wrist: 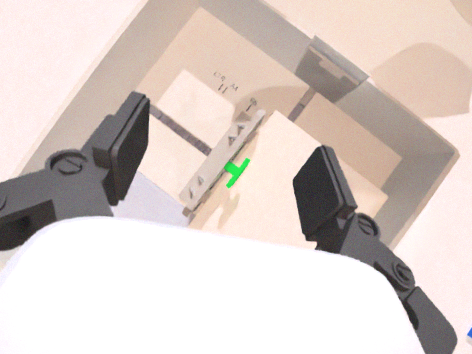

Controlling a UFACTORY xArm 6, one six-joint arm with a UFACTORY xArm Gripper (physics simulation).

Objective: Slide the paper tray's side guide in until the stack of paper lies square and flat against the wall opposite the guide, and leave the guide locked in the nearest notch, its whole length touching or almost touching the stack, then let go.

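Places are measured from the arm's base along level axes (x ahead, y left, z up), in centimetres.
Pixels of known places: gripper, fingertip midpoint: (232, 143).
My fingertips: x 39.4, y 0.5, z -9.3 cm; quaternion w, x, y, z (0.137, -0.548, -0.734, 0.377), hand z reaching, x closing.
Observation:
Behind a point stands the place of what it marks.
The paper tray (427, 135) {x 27.8, y 13.7, z -17.0 cm}, a beige open box, fills much of the wrist view. The grey side guide (215, 162) {x 40.7, y -1.2, z -22.5 cm} stands inside it, running diagonally beside the stack of paper, near one of the printed size marks. A green T-shaped tab (238, 172) {x 40.3, y 1.6, z -16.6 cm} juts from the guide over the stack's side. The cream stack of paper (295, 170) {x 36.7, y 6.3, z -20.5 cm} lies right of the guide; its right corner is at or close to the right-hand wall. A narrow strip shows between guide and stack at the upper end. My gripper (232, 143) {x 39.4, y 0.5, z -9.3 cm} is open and empty, its fingers above either side of the guide. My gripper's body hides the stack's lower part.
A grey bracket (332, 70) {x 27.7, y 3.3, z -17.6 cm} sits on the tray's upper wall. A dark slotted strip (182, 134) {x 40.2, y -6.5, z -23.8 cm} crosses the tray floor left of the guide. A lavender-grey floor panel (150, 202) {x 48.6, y -4.8, z -22.8 cm} shows beside the left finger. A blue object (470, 332) {x 39.9, y 38.0, z -24.5 cm} shows at the lower right edge.

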